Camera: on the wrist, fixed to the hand. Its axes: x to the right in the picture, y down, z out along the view.
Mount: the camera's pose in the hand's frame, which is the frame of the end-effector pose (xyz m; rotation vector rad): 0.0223 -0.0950 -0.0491 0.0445 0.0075 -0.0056
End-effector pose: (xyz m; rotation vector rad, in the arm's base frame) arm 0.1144 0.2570 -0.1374 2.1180 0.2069 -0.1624
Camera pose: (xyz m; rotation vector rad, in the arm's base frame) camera 0.1177 0.3500 -0.1946 2.1627 0.2155 -0.1638
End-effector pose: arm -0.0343 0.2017 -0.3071 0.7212 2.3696 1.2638
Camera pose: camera -0.1036 0.1379 -0.3623 0.7239 2.4111 1.2171
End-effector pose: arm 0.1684 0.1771 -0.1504 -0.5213 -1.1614 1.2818
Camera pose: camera 0.2524 0.1852 -0.0810 -0.4894 -1.1249 1.2970
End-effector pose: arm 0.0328 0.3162 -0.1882 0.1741 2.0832 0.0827
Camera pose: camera -0.0292 0.2266 -0.1955 0.1953 2.0940 0.0337
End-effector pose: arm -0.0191 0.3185 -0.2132 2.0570 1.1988 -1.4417
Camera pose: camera -0.0632 0.4170 -0.1962 2.0918 1.1866 -1.4773
